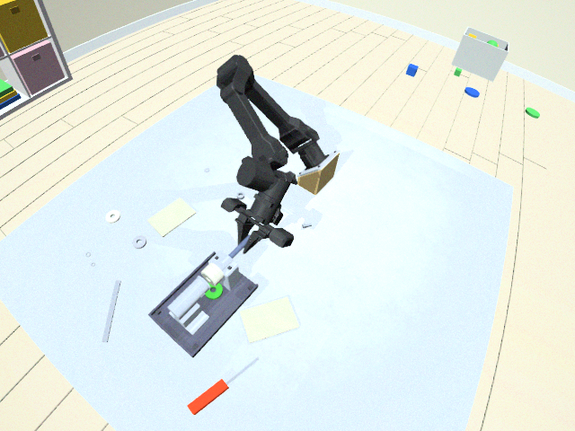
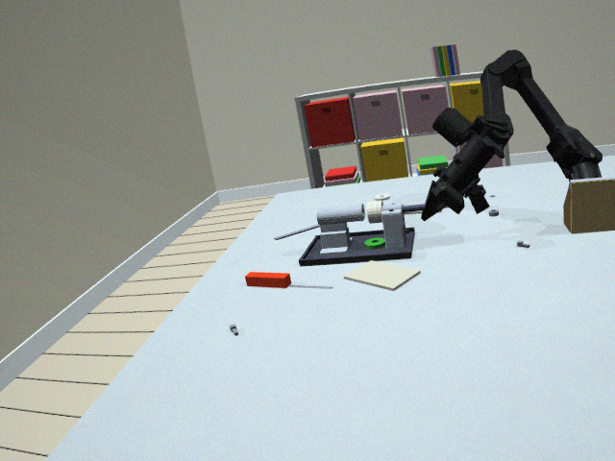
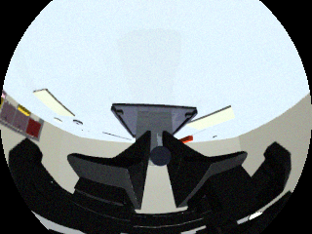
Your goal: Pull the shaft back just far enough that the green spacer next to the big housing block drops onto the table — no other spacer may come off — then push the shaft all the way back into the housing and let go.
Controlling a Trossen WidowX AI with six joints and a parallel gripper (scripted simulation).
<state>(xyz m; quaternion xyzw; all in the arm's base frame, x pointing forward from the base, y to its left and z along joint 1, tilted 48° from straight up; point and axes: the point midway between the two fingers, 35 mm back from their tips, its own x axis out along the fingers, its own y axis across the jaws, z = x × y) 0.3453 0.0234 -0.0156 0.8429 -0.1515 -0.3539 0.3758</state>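
Now: gripper tip 40 mm short of the grey-blue shaft and 20 mm below it. From my gripper tip the other things lie so: white spacer 90 mm ahead, 20 mm above; then green spacer 110 mm ahead, 50 mm below; then red-handled screwdriver 250 mm ahead, 170 mm to the left, 50 mm below.
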